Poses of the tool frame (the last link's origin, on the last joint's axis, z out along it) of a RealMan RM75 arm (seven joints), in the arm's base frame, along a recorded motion.
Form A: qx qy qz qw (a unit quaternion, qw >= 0); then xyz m.
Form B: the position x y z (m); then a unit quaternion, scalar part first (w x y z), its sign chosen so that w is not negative. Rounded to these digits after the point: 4 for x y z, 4 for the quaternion.
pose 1, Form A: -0.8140 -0.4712 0.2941 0.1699 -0.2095 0.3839 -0.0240
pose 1, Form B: -0.2095 0.3839 -0.0240 0.1699 -0.8140 -0.4712 0.2941
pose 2, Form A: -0.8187 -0.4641 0.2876 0.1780 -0.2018 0.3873 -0.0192
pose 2, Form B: -0.2018 0.3873 -0.0192 0.1780 -0.8187 -0.4641 0.2876
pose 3, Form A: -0.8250 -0.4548 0.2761 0.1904 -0.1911 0.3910 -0.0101
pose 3, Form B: -0.1911 0.3910 -0.0101 0.1904 -0.8250 -0.4548 0.2761
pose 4, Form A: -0.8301 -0.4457 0.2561 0.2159 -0.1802 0.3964 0.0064
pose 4, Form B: -0.1802 0.3964 0.0064 0.2159 -0.8301 -0.4457 0.2561
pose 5, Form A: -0.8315 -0.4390 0.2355 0.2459 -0.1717 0.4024 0.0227
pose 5, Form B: -0.1717 0.4024 0.0227 0.2459 -0.8315 -0.4390 0.2355
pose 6, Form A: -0.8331 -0.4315 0.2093 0.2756 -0.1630 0.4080 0.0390
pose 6, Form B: -0.1630 0.4080 0.0390 0.2756 -0.8331 -0.4315 0.2093
